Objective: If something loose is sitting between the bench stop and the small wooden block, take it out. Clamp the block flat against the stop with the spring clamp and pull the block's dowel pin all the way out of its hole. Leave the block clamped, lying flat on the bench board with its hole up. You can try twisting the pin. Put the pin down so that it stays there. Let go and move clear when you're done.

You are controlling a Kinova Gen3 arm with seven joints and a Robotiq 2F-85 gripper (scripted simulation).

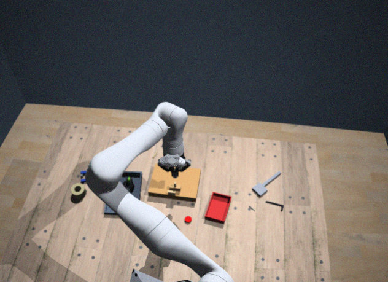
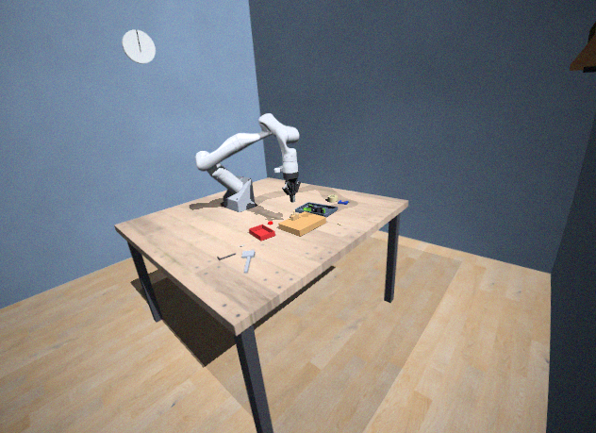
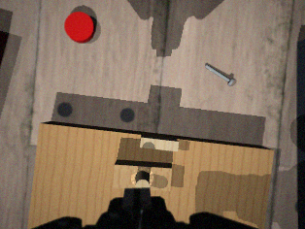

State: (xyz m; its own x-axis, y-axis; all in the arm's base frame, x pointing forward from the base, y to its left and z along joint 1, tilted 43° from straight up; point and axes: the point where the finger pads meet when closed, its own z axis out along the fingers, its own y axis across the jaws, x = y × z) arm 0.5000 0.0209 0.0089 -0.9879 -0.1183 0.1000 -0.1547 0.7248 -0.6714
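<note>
Now: the dowel pin 9 cm below my hand. From my hand the other things lie so: bench board 4 cm ahead, 1 cm to the left, 12 cm below; then wooden block 10 cm below; then red disc 12 cm behind, 7 cm to the right, 14 cm below.
</note>
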